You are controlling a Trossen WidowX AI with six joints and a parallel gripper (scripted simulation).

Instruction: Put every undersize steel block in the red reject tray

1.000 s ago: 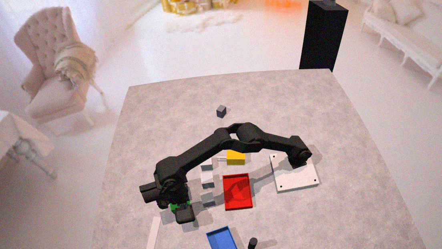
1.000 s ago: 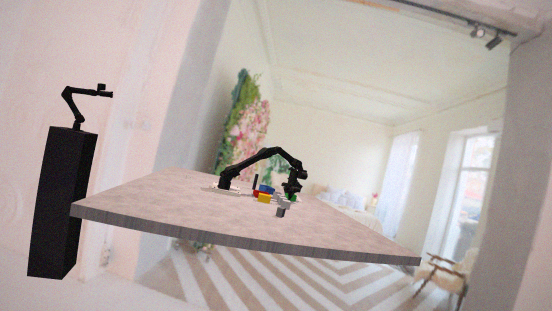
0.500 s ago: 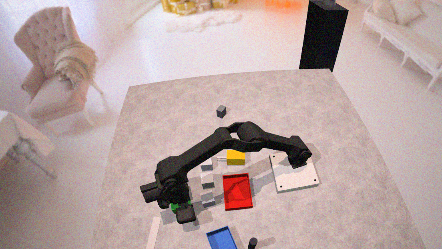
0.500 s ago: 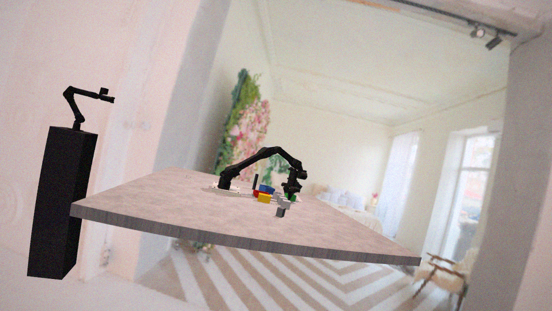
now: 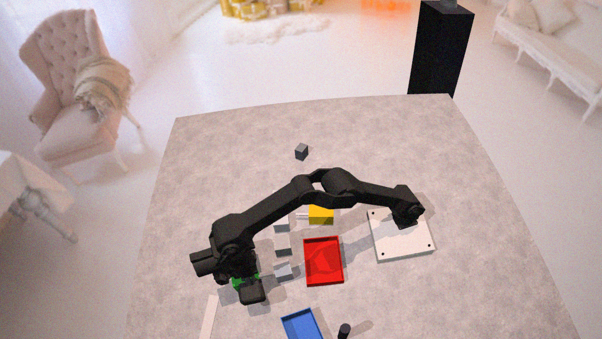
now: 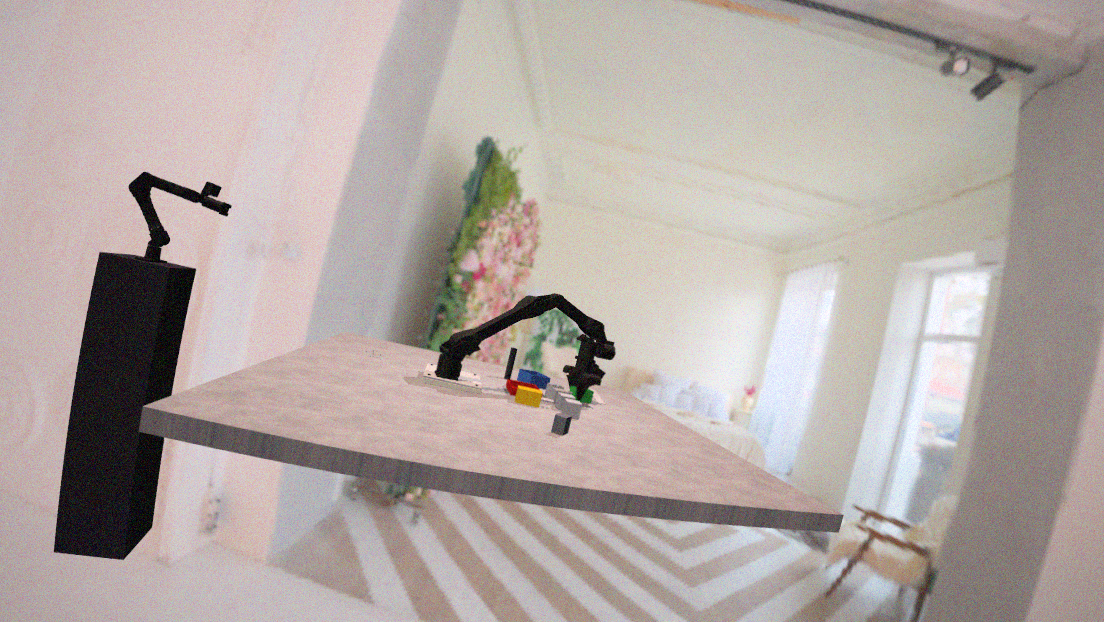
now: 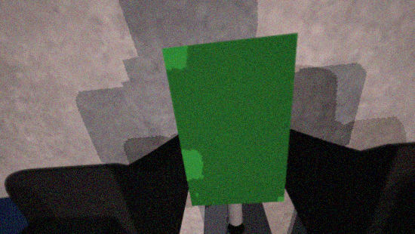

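Now: gripper tip 1 cm past the green GO gauge and 2 cm below it. From my gripper tip the other things lie so: blue tray: 10 cm behind, 18 cm to the left; red reject tray: 20 cm behind, 1 cm to the right; white strip: 17 cm ahead, 16 cm to the left, 1 cm below.
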